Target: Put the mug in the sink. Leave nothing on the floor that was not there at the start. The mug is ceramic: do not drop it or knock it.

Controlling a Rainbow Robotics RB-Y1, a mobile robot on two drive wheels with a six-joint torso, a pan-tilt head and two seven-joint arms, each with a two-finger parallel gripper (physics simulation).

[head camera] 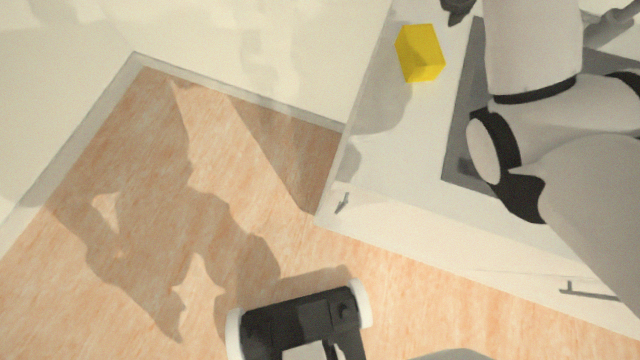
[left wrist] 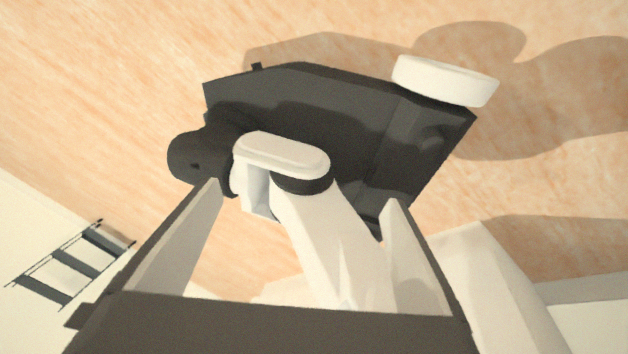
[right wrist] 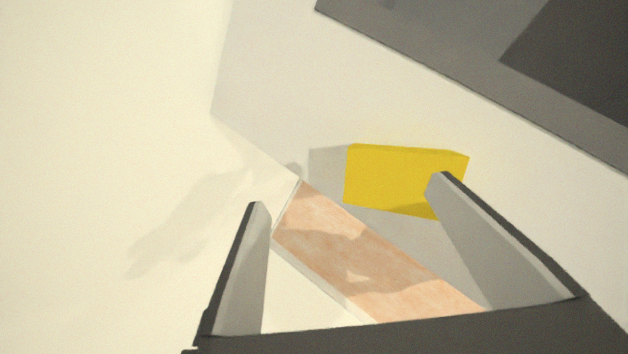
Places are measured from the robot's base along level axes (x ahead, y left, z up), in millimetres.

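Where they show: left gripper, fingertip midpoint: (left wrist: 304, 198); right gripper, fingertip midpoint: (right wrist: 344, 197); robot's base at its link origin: (head camera: 300, 313).
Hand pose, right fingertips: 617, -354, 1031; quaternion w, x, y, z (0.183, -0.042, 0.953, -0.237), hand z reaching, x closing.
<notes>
Each offset is from my right fingertips to the centre of the thing, as dx, dy, dz. "spot": to the spot under its first point. Level surfaces: height alone.
The mug does not show in any view. The grey sink (head camera: 456, 135) (right wrist: 425, 62) is set in the pale counter @[dz -120] (head camera: 395, 155) (right wrist: 280, 95); the arm covers much of it in the head view, and its darker basin shows at the upper right in the right wrist view. My right gripper (head camera: 454, 15) (right wrist: 344, 197) is open and empty above the counter; in the head view it is partly cut off by the top edge. My left gripper (left wrist: 304, 198) is open and empty, above the robot's own base (left wrist: 310, 90) and the floor.
A yellow box @[-36, +12, -97] (head camera: 420, 52) (right wrist: 390, 175) stands on the counter between the sink and the counter's left edge; one right finger overlaps it in the right wrist view. Cabinet handles @[spot: -587, -308, -280] (head camera: 595, 294) project from the counter front. A dark ladder-like frame (left wrist: 77, 264) shows at the left.
</notes>
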